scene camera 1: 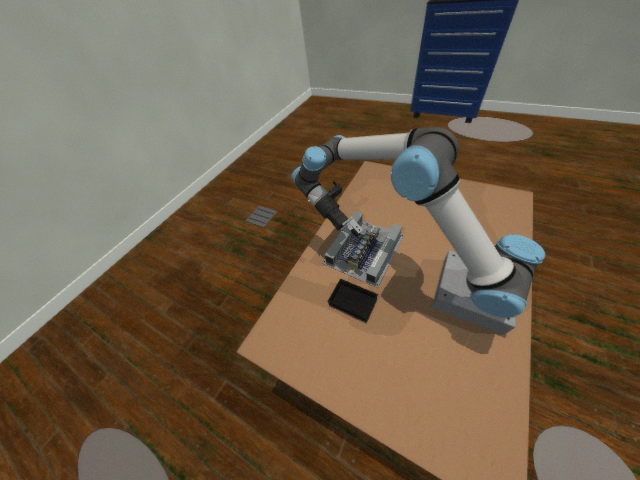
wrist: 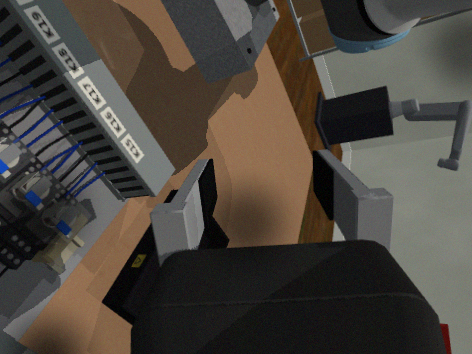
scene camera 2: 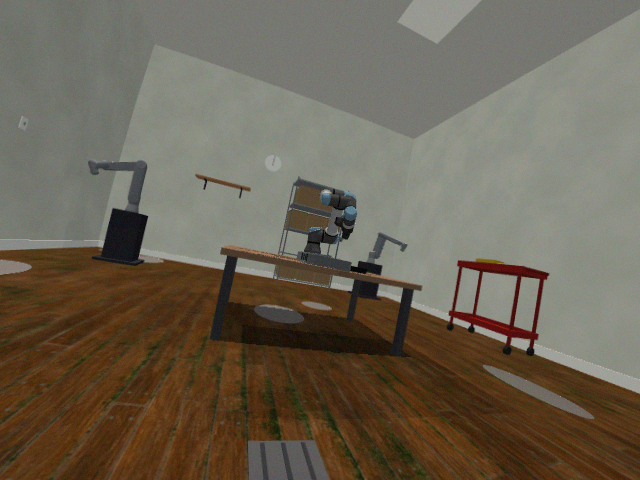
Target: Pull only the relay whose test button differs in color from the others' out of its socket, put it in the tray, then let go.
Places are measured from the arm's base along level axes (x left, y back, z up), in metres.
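Pixels of known places: gripper, fingertip midpoint: (scene camera 1: 359, 234) (wrist: 263, 175) (scene camera 2: 342, 237); arm's base at its link origin: (scene camera 2: 312, 253).
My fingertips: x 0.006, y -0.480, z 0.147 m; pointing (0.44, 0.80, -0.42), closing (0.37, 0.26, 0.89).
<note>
Ahead of a thing's pixels: the offset from my fingertips to its top centre. "spot": to the spot under its first point. Level surfaces: height alone.
The relay panel (scene camera 1: 385, 258) (wrist: 150, 169) has grey wiring ducts, blue and dark wires and a row of relays @(dx -0.060, dy -0.011, dz -0.150 m) (scene camera 1: 358, 248) in sockets. Three blue test buttons show at the left of the wrist view: one relay's blue button @(dx -0.004, dy -0.030, dz -0.150 m) (wrist: 63, 227) nearest the row's end, a second blue button @(dx -0.033, dy -0.024, dz -0.150 m) (wrist: 34, 198) and a third (wrist: 2, 166) at the edge. A button of another colour cannot be made out. The black tray @(dx +0.170, dy +0.020, dz -0.185 m) (scene camera 1: 345, 310) (scene camera 2: 358, 269) (wrist: 122, 295) lies beside the panel, partly hidden by a finger in the wrist view. My gripper (scene camera 1: 354, 227) (wrist: 263, 175) is open and empty, tilted above the panel's far side.
The duct carries labels K15 to K19. A cream end piece @(spot: dx +0.018, dy -0.039, dz -0.179 m) (wrist: 60, 252) ends the relay row. The arm's grey base (scene camera 1: 444, 304) stands on the wooden table @(dz -0.220 m) (scene camera 1: 439, 372). A red cart (scene camera 2: 501, 268), a shelf rack (scene camera 2: 312, 181) and a blue drawer cabinet (scene camera 1: 460, 62) stand away from the table.
</note>
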